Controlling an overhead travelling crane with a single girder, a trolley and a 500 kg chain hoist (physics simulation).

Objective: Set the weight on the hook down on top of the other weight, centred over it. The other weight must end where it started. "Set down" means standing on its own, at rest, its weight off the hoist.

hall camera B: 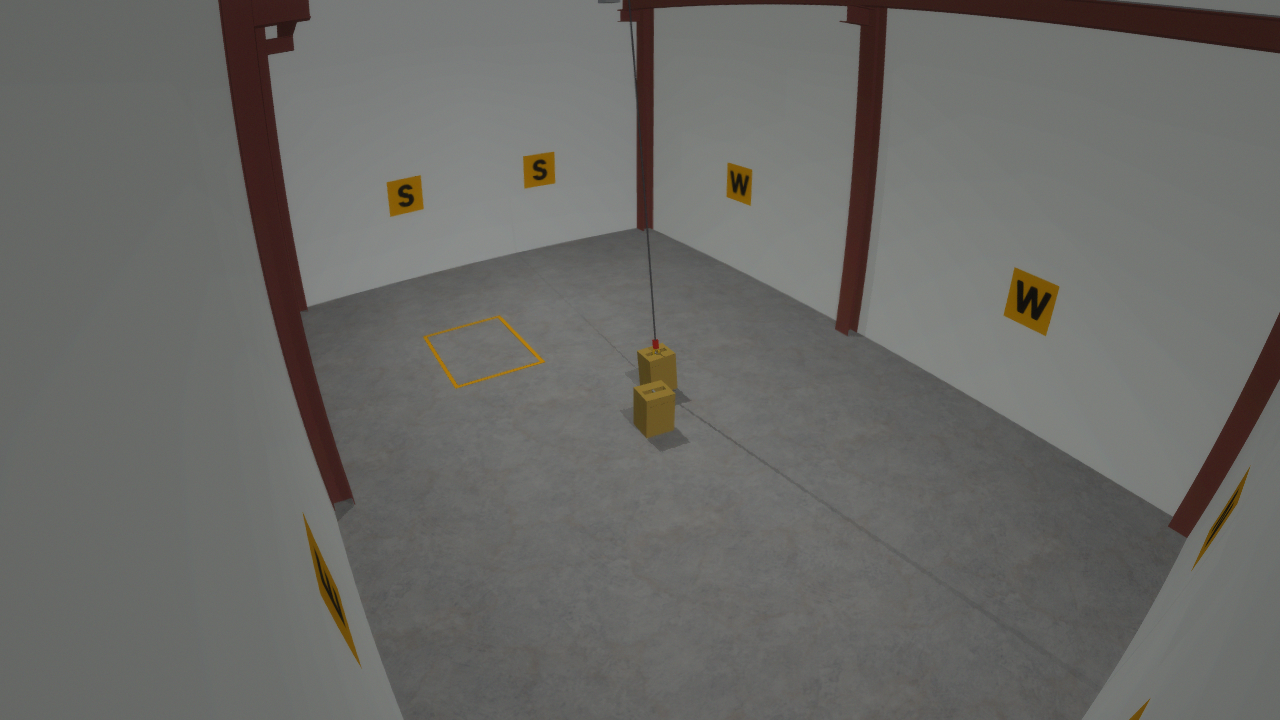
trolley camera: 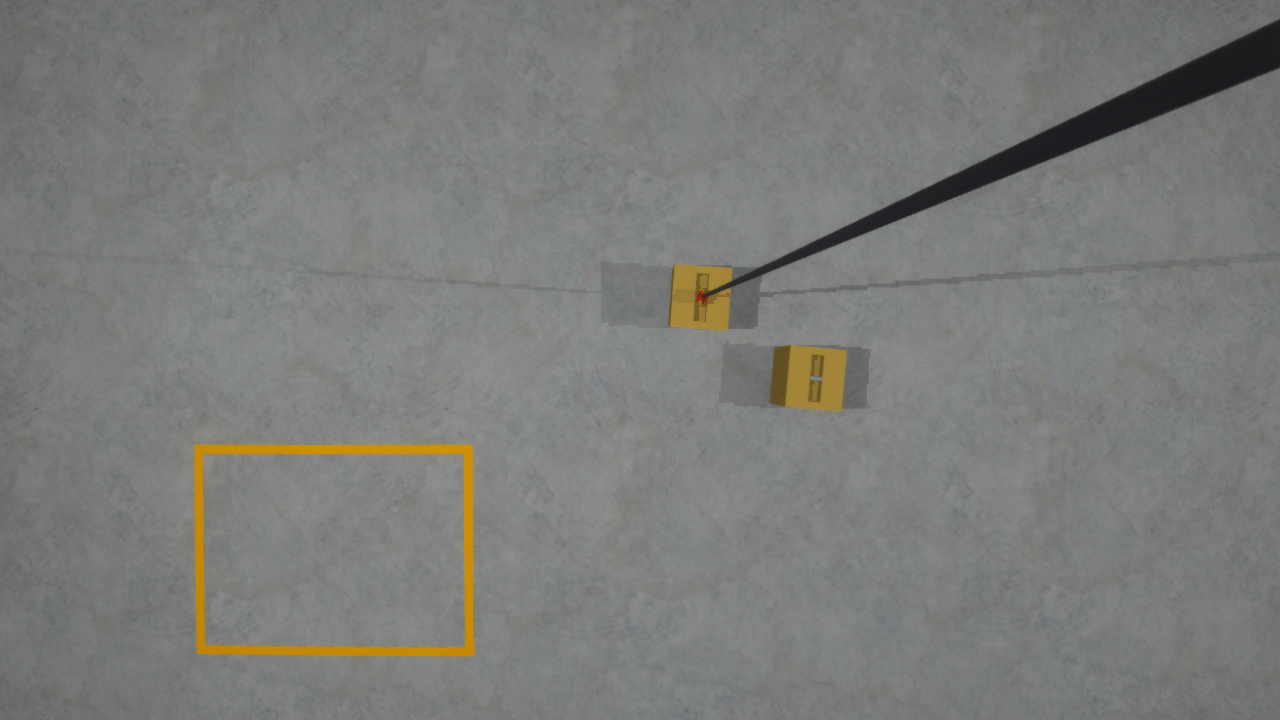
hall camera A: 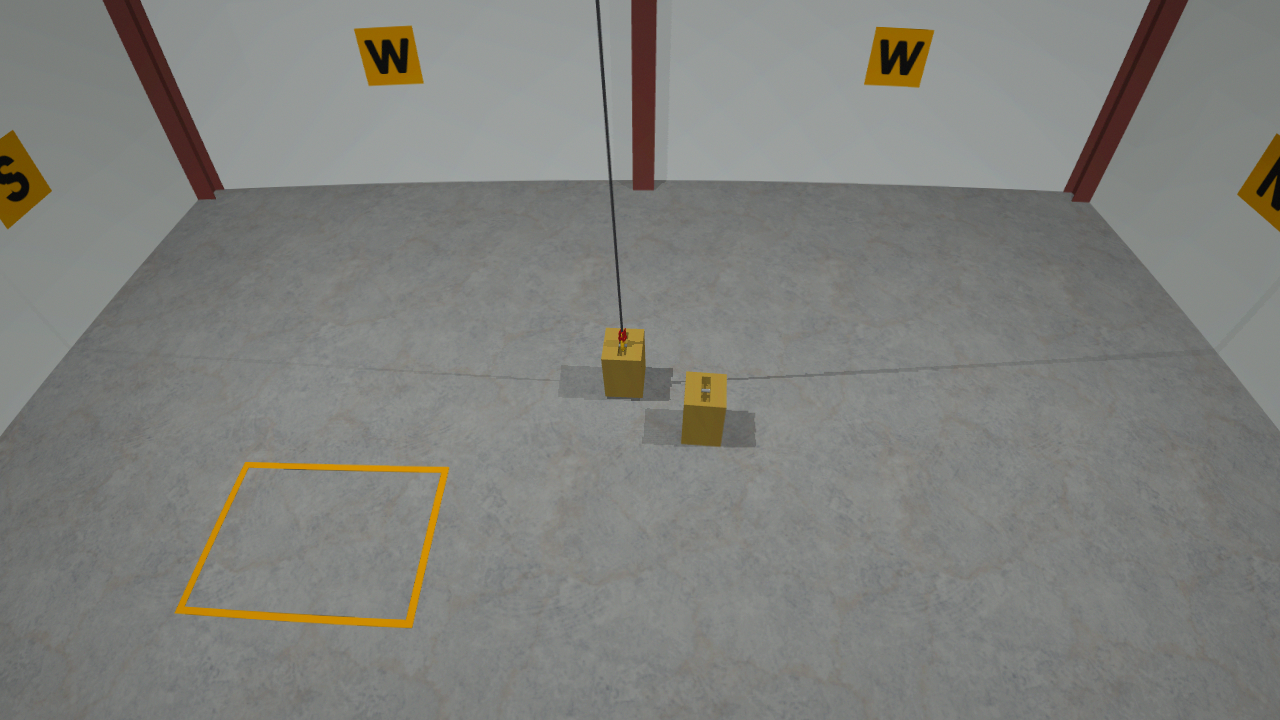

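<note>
The hook (hall camera A: 622,334) (hall camera B: 655,343) (trolley camera: 701,296) is red and holds a yellow box-shaped weight (hall camera A: 623,377) (hall camera B: 658,368) (trolley camera: 717,315) by the bar in its top recess. This weight is upright, with its underside at or close above the floor; I cannot tell if it touches. The other yellow weight (hall camera A: 703,426) (hall camera B: 654,415) (trolley camera: 799,380) stands upright on the floor, with a bare grey bar in its recess. It is to the lower right in the trolley view, apart from the hooked weight and turned about the same way. In hall camera B it partly hides the hooked weight.
An orange marked rectangle (hall camera A: 428,546) (hall camera B: 440,362) (trolley camera: 468,546) lies on the floor, to the left of both weights in hall camera A. The dark chain (hall camera A: 611,179) (hall camera B: 650,277) (trolley camera: 939,191) runs up from the hook. Red columns (hall camera A: 643,98) (hall camera B: 863,170) stand along the walls.
</note>
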